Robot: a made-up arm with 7 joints. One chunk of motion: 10 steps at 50 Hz.
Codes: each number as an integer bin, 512 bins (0 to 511) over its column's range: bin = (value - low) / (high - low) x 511, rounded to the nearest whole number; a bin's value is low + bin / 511 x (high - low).
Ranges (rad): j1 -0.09..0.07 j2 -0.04..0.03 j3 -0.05..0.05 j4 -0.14..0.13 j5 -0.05..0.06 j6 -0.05..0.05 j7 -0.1..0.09
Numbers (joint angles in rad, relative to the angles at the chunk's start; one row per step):
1: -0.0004 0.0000 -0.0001 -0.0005 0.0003 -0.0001 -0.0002
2: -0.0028 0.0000 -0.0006 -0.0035 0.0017 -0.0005 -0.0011
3: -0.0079 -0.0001 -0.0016 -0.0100 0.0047 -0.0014 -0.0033
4: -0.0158 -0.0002 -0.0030 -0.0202 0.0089 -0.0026 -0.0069
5: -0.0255 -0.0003 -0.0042 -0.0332 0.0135 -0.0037 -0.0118
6: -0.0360 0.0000 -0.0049 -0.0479 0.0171 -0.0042 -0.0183
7: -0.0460 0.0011 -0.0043 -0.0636 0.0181 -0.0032 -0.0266
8: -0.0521 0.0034 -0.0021 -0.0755 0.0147 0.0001 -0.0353
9: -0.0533 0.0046 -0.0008 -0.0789 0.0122 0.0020 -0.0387
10: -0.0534 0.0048 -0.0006 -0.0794 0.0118 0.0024 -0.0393
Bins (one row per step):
1: 286 292 255 264 234 255 268
2: 278 292 252 258 240 253 266
3: 262 291 247 246 254 248 260
4: 237 291 240 227 274 242 250
5: 206 290 234 202 295 237 237
6: 172 292 230 174 312 234 220
7: 141 300 234 145 316 239 197
8: 121 317 245 122 301 256 174
9: 117 326 251 116 289 266 165
10: 117 327 252 115 287 268 163

